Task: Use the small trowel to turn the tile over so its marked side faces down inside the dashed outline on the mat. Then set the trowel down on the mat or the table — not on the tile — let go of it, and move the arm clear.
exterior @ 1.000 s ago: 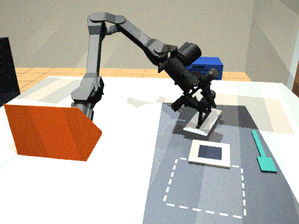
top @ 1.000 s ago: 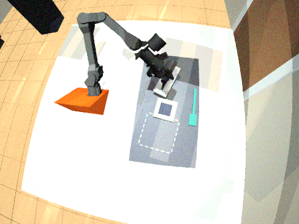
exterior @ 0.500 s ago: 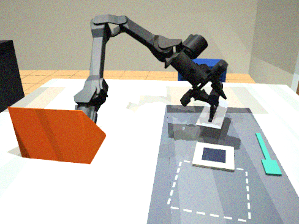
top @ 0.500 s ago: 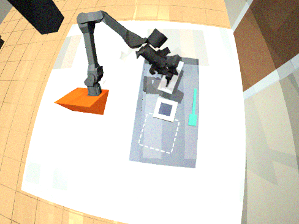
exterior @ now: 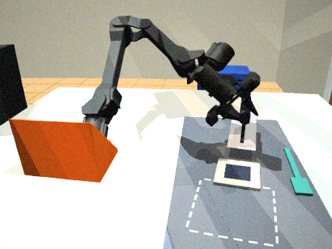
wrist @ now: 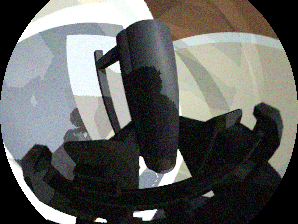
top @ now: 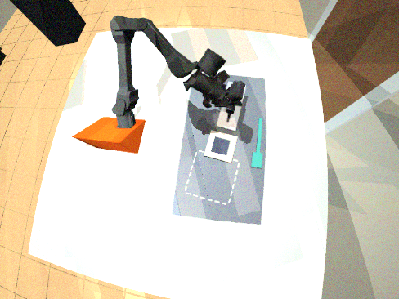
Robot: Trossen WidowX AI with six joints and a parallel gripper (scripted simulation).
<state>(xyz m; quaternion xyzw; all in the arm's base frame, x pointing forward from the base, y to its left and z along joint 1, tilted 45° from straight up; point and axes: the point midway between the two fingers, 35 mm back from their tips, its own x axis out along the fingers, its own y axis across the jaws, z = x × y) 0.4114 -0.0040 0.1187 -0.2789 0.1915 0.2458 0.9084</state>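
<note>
My gripper tip is 110 mm above the grey mat, 100 mm to the left of it and 40 mm past it. From my gripper tip the other things lie so: tile (130 mm to the right, 90 mm below, 60 mm behind); then small trowel (20 mm behind, 10 mm below); then teal flat tool (130 mm to the right, 90 mm below, 90 mm ahead).
</note>
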